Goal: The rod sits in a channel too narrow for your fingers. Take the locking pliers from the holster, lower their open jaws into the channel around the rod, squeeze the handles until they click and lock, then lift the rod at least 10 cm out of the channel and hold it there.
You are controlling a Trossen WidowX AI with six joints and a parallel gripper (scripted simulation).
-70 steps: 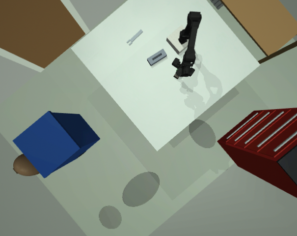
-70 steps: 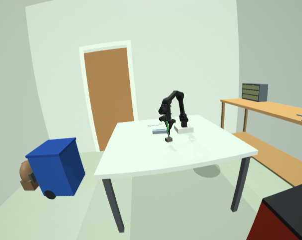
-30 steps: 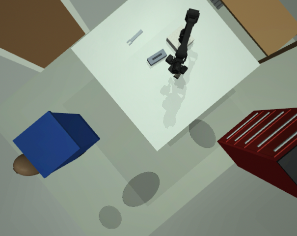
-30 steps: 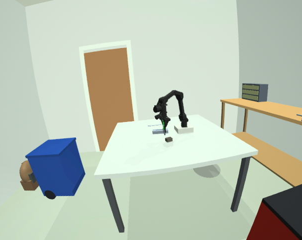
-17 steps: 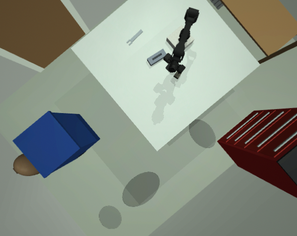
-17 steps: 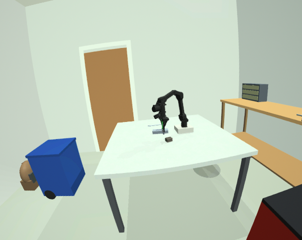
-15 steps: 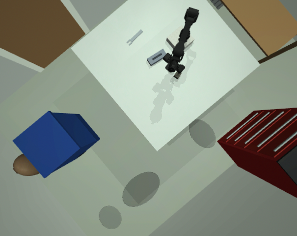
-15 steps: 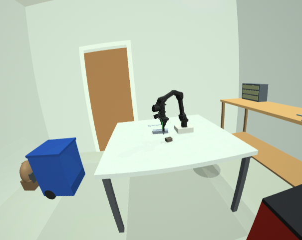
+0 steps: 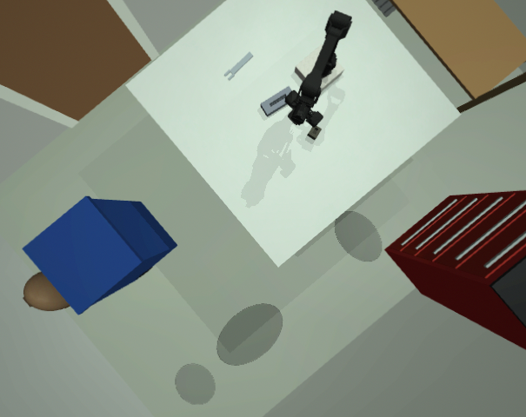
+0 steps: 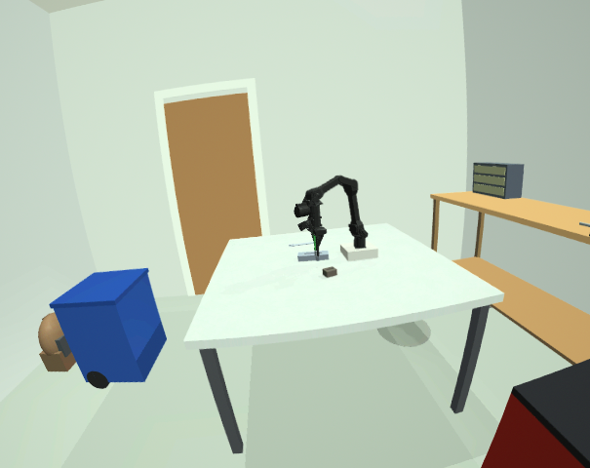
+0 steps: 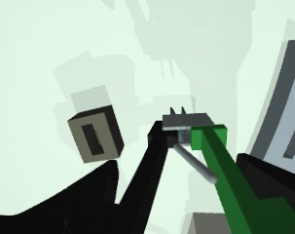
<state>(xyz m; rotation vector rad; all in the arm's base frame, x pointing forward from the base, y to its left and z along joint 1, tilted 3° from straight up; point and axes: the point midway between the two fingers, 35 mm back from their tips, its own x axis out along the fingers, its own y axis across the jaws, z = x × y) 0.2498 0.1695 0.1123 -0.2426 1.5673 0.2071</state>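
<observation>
Now: the grey channel block 3 cm ahead of my gripper tip, 16 cm to the right of it and 12 cm below it. From my gripper tip the other things lie so: flat grey wrench-like tool (13 cm ahead, 44 cm to the right, 14 cm below); then brown holster (6 cm behind, 8 cm to the left, 13 cm below); then dark rod (2 cm ahead, 16 cm to the right, 13 cm below).
</observation>
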